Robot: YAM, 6 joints.
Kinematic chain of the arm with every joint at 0, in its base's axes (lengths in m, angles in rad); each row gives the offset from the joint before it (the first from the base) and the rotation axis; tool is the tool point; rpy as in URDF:
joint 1: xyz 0 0 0.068 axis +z
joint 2: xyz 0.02 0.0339 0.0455 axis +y
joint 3: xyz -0.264 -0.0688 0 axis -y
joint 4: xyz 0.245 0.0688 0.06 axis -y
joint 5: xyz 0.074 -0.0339 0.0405 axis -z
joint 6: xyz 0.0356 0 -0.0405 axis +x
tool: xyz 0 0 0 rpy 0 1.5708 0
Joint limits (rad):
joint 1: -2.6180..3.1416
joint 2: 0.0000..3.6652
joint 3: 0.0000..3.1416
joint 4: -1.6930..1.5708
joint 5: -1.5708..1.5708
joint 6: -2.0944..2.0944
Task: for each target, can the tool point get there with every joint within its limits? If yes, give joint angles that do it. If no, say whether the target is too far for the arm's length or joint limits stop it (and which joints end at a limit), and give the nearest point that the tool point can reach.
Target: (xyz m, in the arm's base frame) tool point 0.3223 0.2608 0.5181
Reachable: yes | joints 0.7481 2.0744 2.6596 -0.7108 0.9079 0.7100
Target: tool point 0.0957 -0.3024 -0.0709
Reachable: yes | joints -1.1667 2.7131 1.3760 -0.9413 1.0504 0.0491
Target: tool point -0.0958 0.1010 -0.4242
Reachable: no: joint limits stop it (at a limit: joint 2) | nearest point -0.1063 0.1120 -0.3679 | short by 0.058 m
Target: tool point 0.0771 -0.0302 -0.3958
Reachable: no: joint limits stop it (at a limit: joint 2) | nearest point 0.0959 -0.0376 -0.3498 | short by 0.050 m
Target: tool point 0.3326 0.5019 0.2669
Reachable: yes | joints 1.0162 2.6108 2.4936 0.0095 0.5452 -1.3686
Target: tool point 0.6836 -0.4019 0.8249
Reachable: no: too far | nearest point 0.4142 -0.2435 0.5373 | short by 0.425 m
